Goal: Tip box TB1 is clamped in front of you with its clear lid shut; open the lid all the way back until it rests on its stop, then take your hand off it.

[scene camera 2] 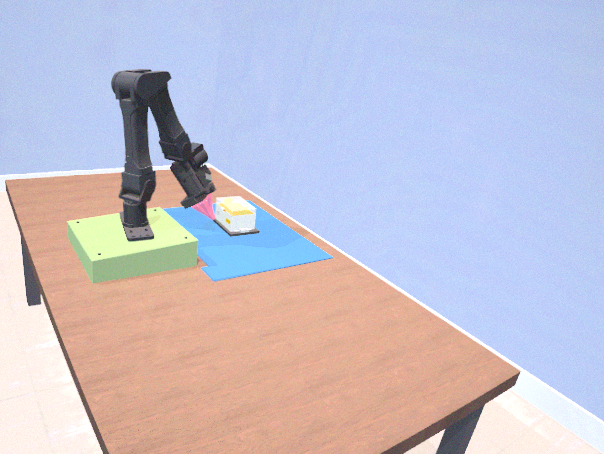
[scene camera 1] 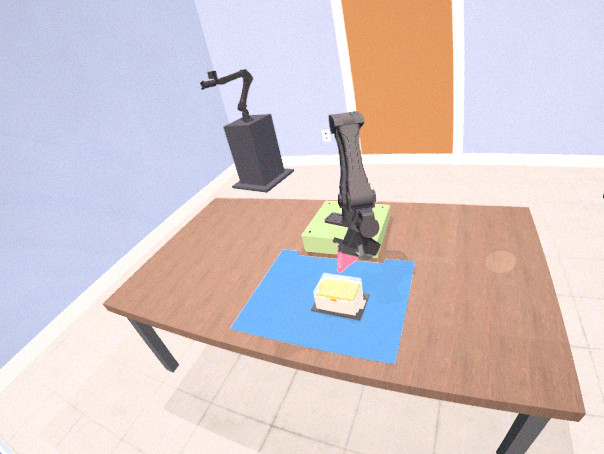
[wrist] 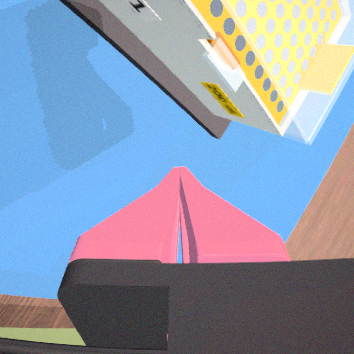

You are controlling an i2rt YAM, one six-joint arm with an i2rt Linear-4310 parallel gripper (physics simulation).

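Pixels of known places: gripper, fingertip midpoint: [scene camera 2: 213,219] [scene camera 1: 339,272] [wrist: 179,177]; arm's base at its link origin: [scene camera 2: 136,226] [scene camera 1: 350,222].
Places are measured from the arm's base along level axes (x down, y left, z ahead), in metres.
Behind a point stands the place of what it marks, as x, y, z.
Tip box TB1 [scene camera 1: 338,304] @[0.018, 0.135, 0.371] [scene camera 2: 242,222] @[0.025, 0.055, 0.335] [wrist: 175,52] @[0.032, 0.110, 0.289] is a whitish box with a yellow tip rack inside, standing on a dark base plate [scene camera 1: 359,316] @[0.053, 0.195, 0.363] [wrist: 216,129] @[0.053, 0.039, 0.293]. Its clear lid [scene camera 1: 342,276] @[-0.016, 0.113, 0.293] [wrist: 311,114] @[-0.016, 0.065, 0.304] lies shut over the rack, and its front tab [wrist: 225,70] @[-0.003, 0.108, 0.283] hangs over the front wall. My gripper [scene camera 1: 340,271] @[0.019, 0.072, 0.246] [scene camera 2: 214,219] @[0.019, 0.072, 0.246] [wrist: 179,177] @[0.019, 0.072, 0.246] is shut, with its pink fingertips together and nothing between them. The fingertips are on the robot's side of the box, in front of the tabbed wall and apart from it in the wrist view. Part of the box is cut off in the wrist view.
The box and plate stand on a blue mat [scene camera 1: 280,310] @[0.061, -0.045, 0.429] [scene camera 2: 280,250] @[0.061, -0.083, 0.412] on the wooden table [scene camera 1: 465,320] @[0.064, 0.473, 0.266] [scene camera 2: 300,350] @[0.064, -0.541, 0.261]. My arm's base is on a green block [scene camera 1: 325,246] @[0.031, -0.047, 0.127] [scene camera 2: 145,262] @[0.029, -0.160, 0.001] behind the mat. Another arm stands on a dark pedestal [scene camera 1: 255,150] beyond the table.
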